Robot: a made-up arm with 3 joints. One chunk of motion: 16 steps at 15 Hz.
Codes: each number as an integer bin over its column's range. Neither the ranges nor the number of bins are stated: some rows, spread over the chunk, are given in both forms.
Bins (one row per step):
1: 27 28 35 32 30 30
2: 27 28 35 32 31 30
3: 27 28 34 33 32 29
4: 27 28 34 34 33 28
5: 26 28 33 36 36 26
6: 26 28 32 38 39 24
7: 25 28 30 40 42 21
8: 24 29 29 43 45 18
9: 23 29 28 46 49 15
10: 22 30 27 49 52 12
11: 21 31 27 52 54 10
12: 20 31 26 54 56 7
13: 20 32 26 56 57 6
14: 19 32 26 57 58 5
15: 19 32 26 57 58 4
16: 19 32 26 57 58 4
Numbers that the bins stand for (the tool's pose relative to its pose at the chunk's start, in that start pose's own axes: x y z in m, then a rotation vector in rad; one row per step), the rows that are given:
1: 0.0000 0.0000 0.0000 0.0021 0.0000 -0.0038
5: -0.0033 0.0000 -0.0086 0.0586 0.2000 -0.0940
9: -0.0133 0.0029 -0.0300 0.1998 0.6333 -0.3419
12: -0.0233 0.0086 -0.0386 0.3129 0.8667 -0.5222
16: -0.0267 0.0114 -0.0386 0.3552 0.9333 -0.5898
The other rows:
2: 0.0000 0.0000 0.0000 0.0021 0.0333 -0.0038
3: 0.0000 0.0000 -0.0043 0.0162 0.0667 -0.0263
4: 0.0000 0.0000 -0.0043 0.0303 0.1000 -0.0489
6: -0.0033 0.0000 -0.0129 0.0868 0.3000 -0.1390
7: -0.0067 0.0000 -0.0214 0.1151 0.4000 -0.2067
8: -0.0100 0.0029 -0.0257 0.1575 0.5000 -0.2743
10: -0.0167 0.0057 -0.0343 0.2422 0.7333 -0.4095
11: -0.0200 0.0086 -0.0343 0.2846 0.8000 -0.4546
13: -0.0233 0.0114 -0.0386 0.3411 0.9000 -0.5448
14: -0.0267 0.0114 -0.0386 0.3552 0.9333 -0.5673
15: -0.0267 0.0114 -0.0386 0.3552 0.9333 -0.5898

